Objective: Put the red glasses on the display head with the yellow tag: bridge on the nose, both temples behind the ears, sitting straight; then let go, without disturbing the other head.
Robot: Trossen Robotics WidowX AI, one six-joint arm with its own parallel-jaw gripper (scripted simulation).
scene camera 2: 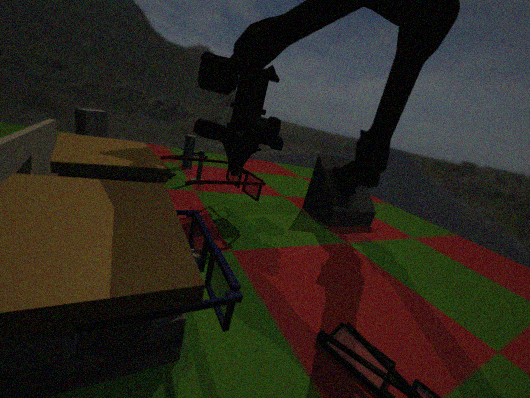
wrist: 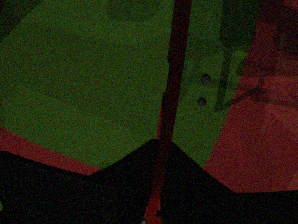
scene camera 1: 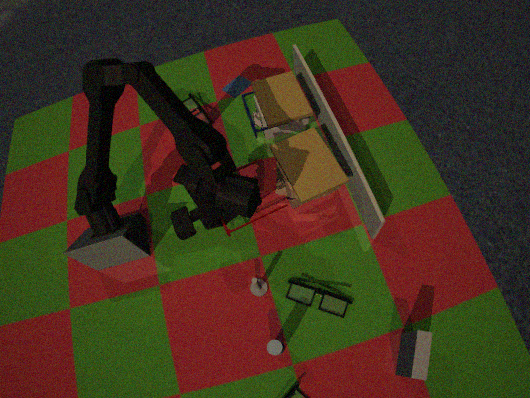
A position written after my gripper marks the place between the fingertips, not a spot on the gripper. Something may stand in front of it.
Note:
In view: my gripper (scene camera 2: 234,175) and a grey block (scene camera 2: 90,122).
My gripper is seen too in the wrist view (wrist: 160,148) and in scene camera 1 (scene camera 1: 224,223). The wrist view misses the grey block: it is out of frame.

